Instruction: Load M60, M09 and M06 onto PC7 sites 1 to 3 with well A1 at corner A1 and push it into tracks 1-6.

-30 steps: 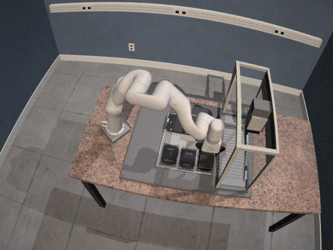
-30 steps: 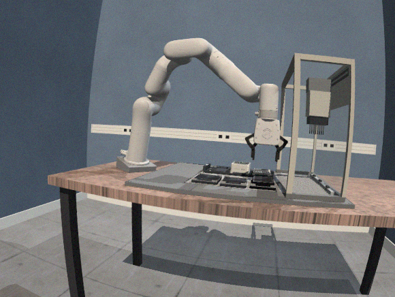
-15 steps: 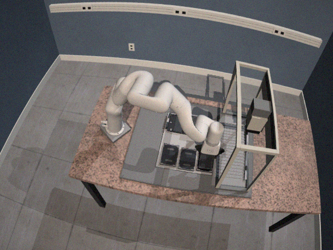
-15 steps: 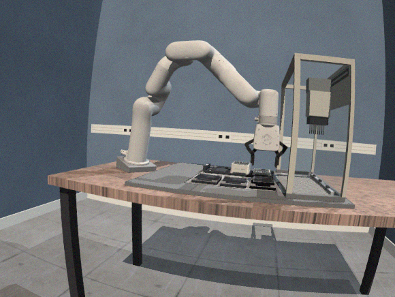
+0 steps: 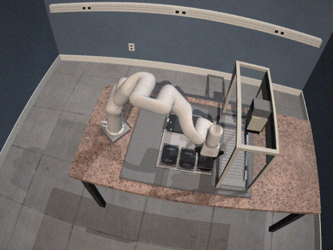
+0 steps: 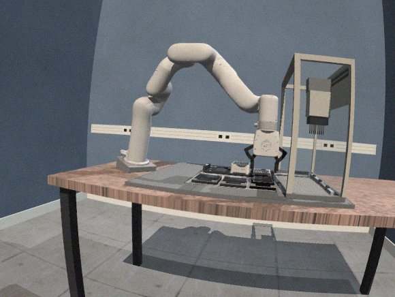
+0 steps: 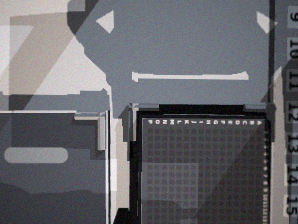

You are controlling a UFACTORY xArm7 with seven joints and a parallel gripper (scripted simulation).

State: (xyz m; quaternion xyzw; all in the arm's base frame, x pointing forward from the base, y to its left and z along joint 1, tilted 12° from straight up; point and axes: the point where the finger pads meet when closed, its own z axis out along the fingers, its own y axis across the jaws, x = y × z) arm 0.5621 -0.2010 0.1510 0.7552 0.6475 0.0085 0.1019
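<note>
Now: the dark 384-well plate M60 50 mm below my hand. Also, from my hand: nest S2: 110 mm behind, 10 mm to the left, 60 mm below; then nest S3: 60 mm below; then nest S1: 220 mm behind, 40 mm to the left, 60 mm below.
</note>
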